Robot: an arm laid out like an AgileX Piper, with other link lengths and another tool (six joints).
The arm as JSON. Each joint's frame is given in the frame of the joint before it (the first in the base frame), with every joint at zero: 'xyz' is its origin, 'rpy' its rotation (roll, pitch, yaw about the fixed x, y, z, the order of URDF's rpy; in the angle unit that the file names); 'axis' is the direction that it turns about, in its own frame. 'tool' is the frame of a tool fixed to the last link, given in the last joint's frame.
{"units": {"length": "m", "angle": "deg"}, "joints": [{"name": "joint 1", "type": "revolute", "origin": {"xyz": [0.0, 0.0, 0.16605], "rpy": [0.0, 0.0, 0.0]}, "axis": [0.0, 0.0, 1.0]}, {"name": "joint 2", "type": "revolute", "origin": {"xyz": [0.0, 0.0, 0.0], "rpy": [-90.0, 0.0, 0.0]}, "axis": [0.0, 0.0, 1.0]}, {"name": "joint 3", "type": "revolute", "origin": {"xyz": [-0.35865, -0.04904, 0.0], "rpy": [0.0, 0.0, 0.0]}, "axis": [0.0, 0.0, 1.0]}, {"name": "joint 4", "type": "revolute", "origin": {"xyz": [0.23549, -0.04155, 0.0], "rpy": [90.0, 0.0, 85.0]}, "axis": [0.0, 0.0, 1.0]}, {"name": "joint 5", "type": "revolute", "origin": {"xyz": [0.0, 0.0, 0.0], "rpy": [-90.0, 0.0, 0.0]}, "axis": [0.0, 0.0, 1.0]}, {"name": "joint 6", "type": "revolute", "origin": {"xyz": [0.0, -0.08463, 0.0], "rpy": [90.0, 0.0, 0.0]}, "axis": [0.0, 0.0, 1.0]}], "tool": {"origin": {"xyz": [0.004, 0.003, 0.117], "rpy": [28.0, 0.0, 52.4]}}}
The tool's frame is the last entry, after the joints.
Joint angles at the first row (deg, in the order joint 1, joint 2, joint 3, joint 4, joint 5, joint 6):
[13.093, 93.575, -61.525, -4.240, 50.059, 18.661]
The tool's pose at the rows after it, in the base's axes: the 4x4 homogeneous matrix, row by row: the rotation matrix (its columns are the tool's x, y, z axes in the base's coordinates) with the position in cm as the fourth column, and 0 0 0 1 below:
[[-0.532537, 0.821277, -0.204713, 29.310], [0.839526, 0.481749, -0.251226, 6.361], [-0.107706, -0.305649, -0.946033, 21.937], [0, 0, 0, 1]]
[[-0.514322, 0.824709, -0.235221, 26.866], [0.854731, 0.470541, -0.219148, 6.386], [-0.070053, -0.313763, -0.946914, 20.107], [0, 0, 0, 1]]
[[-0.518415, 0.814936, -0.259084, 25.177], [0.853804, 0.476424, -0.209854, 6.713], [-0.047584, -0.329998, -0.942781, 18.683], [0, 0, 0, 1]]
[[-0.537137, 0.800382, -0.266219, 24.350], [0.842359, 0.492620, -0.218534, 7.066], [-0.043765, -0.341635, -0.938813, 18.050], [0, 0, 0, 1]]
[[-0.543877, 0.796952, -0.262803, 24.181], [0.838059, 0.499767, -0.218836, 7.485], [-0.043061, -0.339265, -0.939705, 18.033], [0, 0, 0, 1]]
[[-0.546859, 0.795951, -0.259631, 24.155], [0.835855, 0.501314, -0.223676, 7.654], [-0.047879, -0.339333, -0.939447, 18.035], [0, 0, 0, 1]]
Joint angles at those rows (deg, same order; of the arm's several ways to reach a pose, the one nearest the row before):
[13.093, 89.926, -53.262, -3.315, 46.809, 19.784]
[13.094, 88.421, -46.616, -1.179, 42.770, 20.110]
[14.007, 88.117, -42.341, 0.000, 40.102, 20.134]
[15.234, 88.116, -40.557, 0.000, 39.056, 20.135]
[16.244, 88.010, -40.359, 0.000, 38.837, 20.686]
[16.885, 88.010, -40.360, -0.524, 38.770, 21.478]

